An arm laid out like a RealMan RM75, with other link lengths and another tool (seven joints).
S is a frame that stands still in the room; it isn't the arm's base.
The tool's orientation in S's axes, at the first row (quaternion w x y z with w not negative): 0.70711 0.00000 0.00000 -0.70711
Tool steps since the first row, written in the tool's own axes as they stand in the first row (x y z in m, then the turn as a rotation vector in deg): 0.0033 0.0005 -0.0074 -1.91 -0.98 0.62; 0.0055 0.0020 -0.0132 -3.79 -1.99 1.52; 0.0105 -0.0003 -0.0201 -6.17 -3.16 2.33; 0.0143 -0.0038 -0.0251 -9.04 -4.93 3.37; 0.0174 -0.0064 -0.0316 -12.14 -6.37 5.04
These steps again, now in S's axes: 0.0005 -0.0033 -0.0074 -0.98 1.91 0.62; 0.0020 -0.0055 -0.0132 -1.99 3.79 1.52; -0.0003 -0.0105 -0.0201 -3.16 6.17 2.33; -0.0038 -0.0143 -0.0251 -4.93 9.04 3.37; -0.0064 -0.0174 -0.0316 -6.37 12.14 5.04
